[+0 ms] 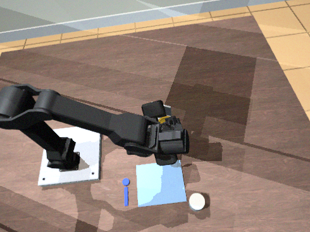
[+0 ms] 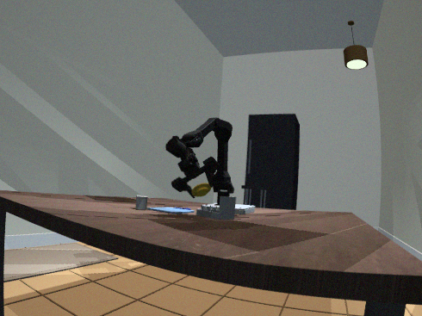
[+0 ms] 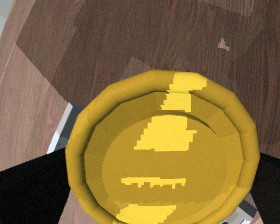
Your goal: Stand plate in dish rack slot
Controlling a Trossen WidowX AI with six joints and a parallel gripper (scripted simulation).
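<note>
Now: gripper tip 60 mm above the grey dish rack, 40 mm to the right of it and 40 mm past it. The rest, counted from my gripper tip: yellow plate 10 mm above; then light blue mat 150 mm to the right, 80 mm below, 50 mm behind; then white cup 230 mm to the right, 60 mm below, 60 mm ahead.
</note>
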